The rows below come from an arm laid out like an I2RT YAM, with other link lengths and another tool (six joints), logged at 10 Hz.
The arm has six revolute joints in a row. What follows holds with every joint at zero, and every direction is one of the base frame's. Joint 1 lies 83.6 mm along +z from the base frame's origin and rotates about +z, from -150.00 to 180.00 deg. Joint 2 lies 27.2 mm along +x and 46.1 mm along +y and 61.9 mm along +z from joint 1 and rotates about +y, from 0.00 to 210.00 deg. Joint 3 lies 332.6 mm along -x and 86.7 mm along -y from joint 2 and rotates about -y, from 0.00 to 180.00 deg. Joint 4 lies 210.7 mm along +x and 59.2 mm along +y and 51.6 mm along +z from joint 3 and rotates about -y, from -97.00 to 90.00 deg. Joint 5 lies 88.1 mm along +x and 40.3 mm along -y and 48.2 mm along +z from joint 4 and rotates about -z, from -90.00 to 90.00 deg. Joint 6 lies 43.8 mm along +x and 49.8 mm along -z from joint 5 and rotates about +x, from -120.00 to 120.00 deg. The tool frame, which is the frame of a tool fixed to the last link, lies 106.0 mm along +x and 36.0 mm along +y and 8.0 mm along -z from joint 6; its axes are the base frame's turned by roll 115.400, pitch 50.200 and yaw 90.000 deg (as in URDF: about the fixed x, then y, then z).
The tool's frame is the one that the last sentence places.
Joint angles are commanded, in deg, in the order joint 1, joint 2, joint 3, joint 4, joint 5, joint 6. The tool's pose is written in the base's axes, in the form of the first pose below.
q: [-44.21, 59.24, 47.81, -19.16, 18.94, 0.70]
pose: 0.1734 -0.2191 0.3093 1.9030 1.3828 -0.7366
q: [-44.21, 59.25, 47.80, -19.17, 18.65, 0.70]
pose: 0.1740 -0.2186 0.3092 1.9013 1.3870 -0.7318
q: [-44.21, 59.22, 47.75, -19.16, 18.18, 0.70]
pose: 0.1748 -0.2177 0.3089 1.8982 1.3932 -0.7237
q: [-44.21, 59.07, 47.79, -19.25, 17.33, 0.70]
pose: 0.1761 -0.2157 0.3094 1.8916 1.4026 -0.7083
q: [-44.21, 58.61, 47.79, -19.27, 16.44, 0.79]
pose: 0.1769 -0.2132 0.3113 1.8831 1.4063 -0.6890
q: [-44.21, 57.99, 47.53, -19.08, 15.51, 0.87]
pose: 0.1773 -0.2101 0.3128 1.8730 1.4090 -0.6687
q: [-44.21, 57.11, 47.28, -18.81, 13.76, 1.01]
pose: 0.1789 -0.2051 0.3157 1.8546 1.4160 -0.6318
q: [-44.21, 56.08, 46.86, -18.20, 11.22, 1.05]
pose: 0.1818 -0.1983 0.3193 1.8251 1.4291 -0.5819
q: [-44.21, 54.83, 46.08, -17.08, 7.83, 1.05]
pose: 0.1856 -0.1894 0.3231 1.7834 1.4470 -0.5178
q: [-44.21, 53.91, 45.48, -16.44, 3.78, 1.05]
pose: 0.1904 -0.1789 0.3254 1.7395 1.4810 -0.4469
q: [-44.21, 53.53, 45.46, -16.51, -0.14, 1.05]
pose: 0.1952 -0.1692 0.3274 1.7013 1.5216 -0.3813
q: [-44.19, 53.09, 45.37, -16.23, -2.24, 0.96]
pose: 0.1974 -0.1636 0.3301 1.6737 1.5371 -0.3462
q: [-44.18, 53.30, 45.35, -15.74, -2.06, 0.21]
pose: 0.1980 -0.1650 0.3304 1.6619 1.5379 -0.3591
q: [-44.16, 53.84, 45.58, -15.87, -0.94, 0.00]
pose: 0.1978 -0.1688 0.3291 1.6736 1.5340 -0.3814
